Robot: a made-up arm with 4 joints.
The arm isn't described. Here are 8 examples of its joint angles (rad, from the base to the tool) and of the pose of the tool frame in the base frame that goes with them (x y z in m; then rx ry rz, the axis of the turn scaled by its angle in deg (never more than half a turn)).
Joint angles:
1: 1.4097 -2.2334 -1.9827 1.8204
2: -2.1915 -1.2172 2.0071 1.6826
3: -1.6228 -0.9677 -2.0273 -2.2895
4: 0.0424 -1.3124 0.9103 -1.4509
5: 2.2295 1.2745 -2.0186 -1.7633
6: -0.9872 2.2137 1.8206 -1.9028
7: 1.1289 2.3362 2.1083 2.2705
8: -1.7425 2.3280 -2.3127 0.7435
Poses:
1: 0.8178 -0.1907 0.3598 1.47 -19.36 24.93
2: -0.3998 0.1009 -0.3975 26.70 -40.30 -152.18
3: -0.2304 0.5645 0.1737 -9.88 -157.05 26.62
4: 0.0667 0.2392 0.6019 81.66 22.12 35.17
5: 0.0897 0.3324 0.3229 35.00 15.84 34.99
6: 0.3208 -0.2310 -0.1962 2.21 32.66 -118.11
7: 0.7882 0.3188 0.4307 131.58 1.81 29.14
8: 0.0225 -0.3534 -0.0635 1.66 147.73 27.56
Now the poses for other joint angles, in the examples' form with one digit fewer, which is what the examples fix.
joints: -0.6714 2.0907 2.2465 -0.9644
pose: 0.153 0.011 -0.050 -46.2 42.8 -158.2
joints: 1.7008 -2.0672 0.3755 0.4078
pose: 0.000 -0.307 -0.053 43.5 111.1 68.6
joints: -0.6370 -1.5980 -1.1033 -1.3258
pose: -0.025 0.277 0.460 1.4 136.7 63.4
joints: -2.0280 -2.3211 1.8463 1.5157
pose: 0.106 0.490 -0.451 -30.3 40.1 136.1
